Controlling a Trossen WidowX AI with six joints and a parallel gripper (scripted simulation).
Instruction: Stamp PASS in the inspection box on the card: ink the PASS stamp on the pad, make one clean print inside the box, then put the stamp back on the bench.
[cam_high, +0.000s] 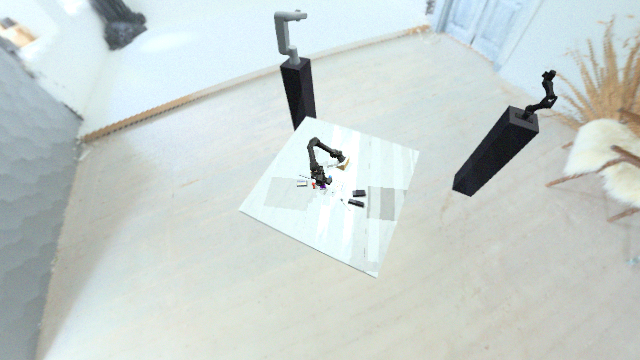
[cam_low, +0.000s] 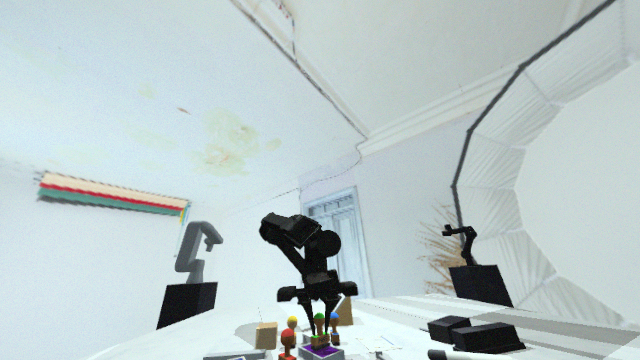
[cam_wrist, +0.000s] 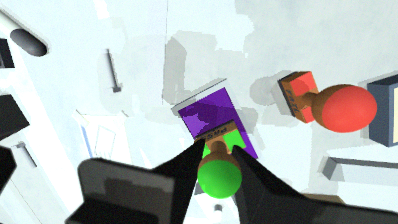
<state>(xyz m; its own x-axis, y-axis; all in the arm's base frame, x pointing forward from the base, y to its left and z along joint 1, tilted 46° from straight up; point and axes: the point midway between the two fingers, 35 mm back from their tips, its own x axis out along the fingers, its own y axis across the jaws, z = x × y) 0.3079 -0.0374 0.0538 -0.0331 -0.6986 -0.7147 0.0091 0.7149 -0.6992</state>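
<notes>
Now: gripper tip right at the green-knobbed stamp. The rest, counted from my gripper tip: blue-knobbed stamp (8 cm behind, 4 cm to the left, 2 cm below); then red-knobbed stamp (5 cm ahead, 7 cm to the right, 2 cm below); then purple ink pad (4 cm below).
</notes>
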